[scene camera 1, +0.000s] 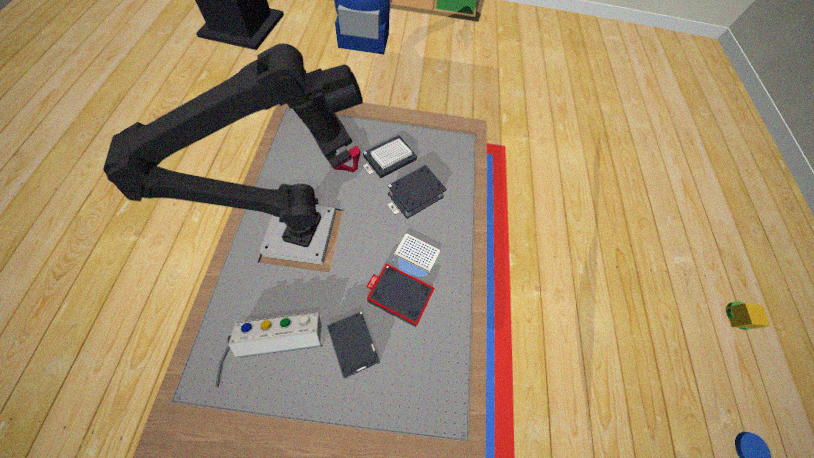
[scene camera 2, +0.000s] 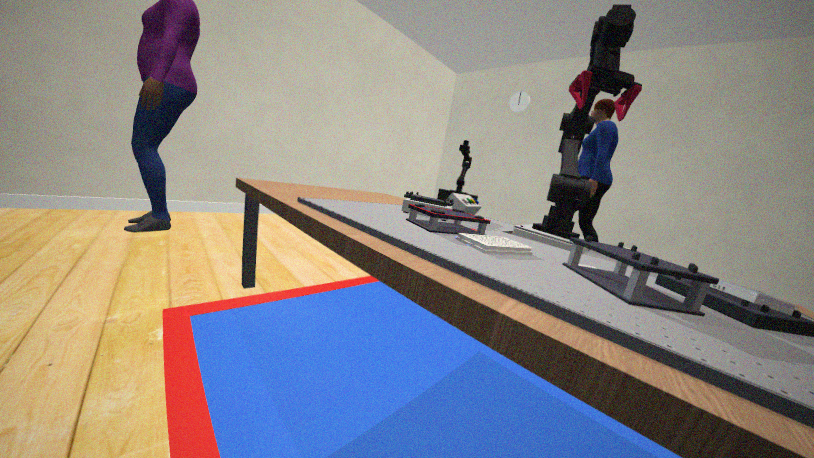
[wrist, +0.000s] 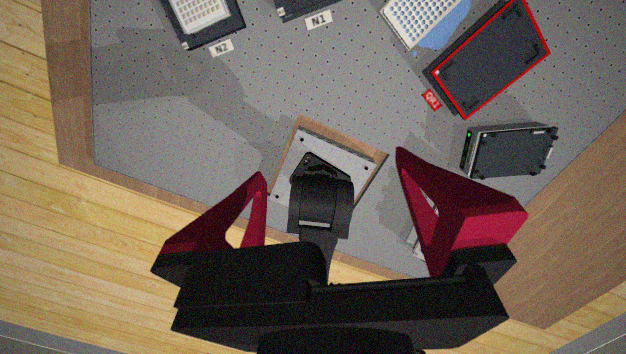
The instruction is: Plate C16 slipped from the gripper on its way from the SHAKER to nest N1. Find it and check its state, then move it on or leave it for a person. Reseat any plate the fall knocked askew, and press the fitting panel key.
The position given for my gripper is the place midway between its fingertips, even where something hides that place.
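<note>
Gripper (scene camera 1: 346,156), white button box (scene camera 1: 295,336), dark shaker (scene camera 1: 353,345). My gripper (scene camera 2: 601,114): open, holding nothing. Gripper (wrist: 326,166), dark shaker (wrist: 515,149).
</note>
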